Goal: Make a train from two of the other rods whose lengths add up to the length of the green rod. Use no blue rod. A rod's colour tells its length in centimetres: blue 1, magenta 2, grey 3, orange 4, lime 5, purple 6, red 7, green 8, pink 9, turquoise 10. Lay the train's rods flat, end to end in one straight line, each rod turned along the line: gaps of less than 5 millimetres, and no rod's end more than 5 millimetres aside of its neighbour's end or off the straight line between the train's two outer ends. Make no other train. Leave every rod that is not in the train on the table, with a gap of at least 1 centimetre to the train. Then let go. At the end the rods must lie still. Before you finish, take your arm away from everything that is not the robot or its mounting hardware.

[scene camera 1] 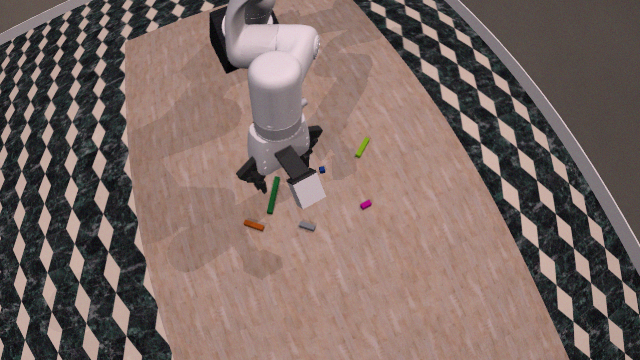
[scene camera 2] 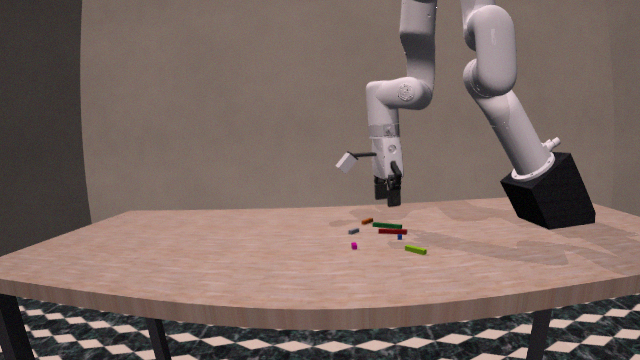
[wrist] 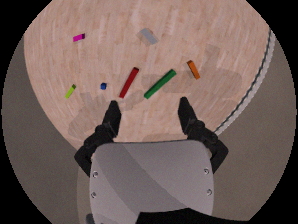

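What I can see is my own gripper [scene camera 1: 282, 175]. Scene camera 2 shows the gripper too [scene camera 2: 387, 202], and so does the wrist view, where I find my gripper again [wrist: 148, 105].
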